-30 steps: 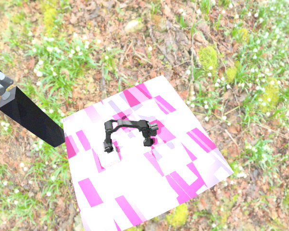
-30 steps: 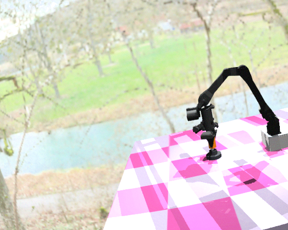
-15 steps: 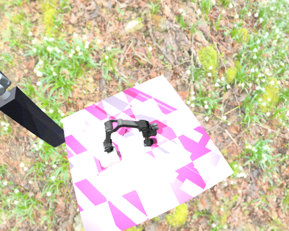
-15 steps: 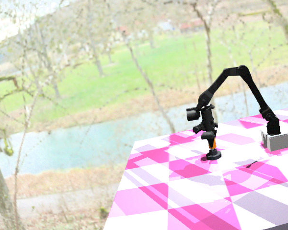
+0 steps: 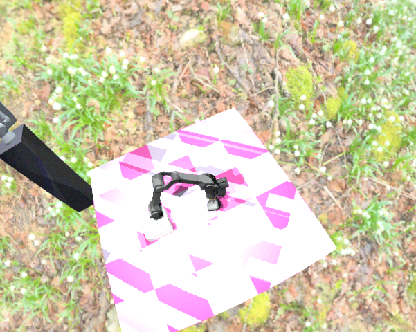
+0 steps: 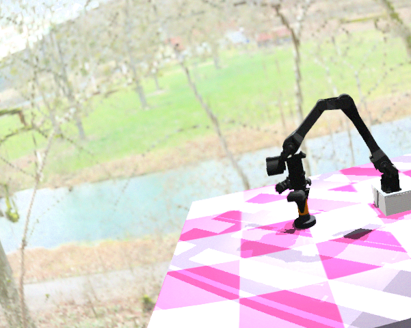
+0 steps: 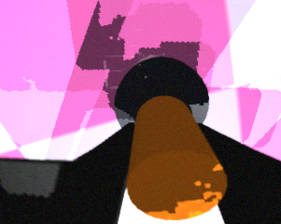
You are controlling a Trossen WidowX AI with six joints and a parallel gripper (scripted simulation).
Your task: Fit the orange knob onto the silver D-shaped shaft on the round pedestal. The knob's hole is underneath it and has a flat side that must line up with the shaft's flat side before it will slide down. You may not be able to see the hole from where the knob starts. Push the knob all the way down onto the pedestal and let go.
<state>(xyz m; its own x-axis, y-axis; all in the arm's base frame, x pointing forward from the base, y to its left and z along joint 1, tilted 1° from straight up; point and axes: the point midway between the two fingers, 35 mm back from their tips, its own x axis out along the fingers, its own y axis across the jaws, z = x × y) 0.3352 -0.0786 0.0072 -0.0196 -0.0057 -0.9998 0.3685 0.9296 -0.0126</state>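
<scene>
Right now the round pedestal is 2 cm below my gripper tip. Round my gripper tip: orange knob (3 cm above).
</scene>
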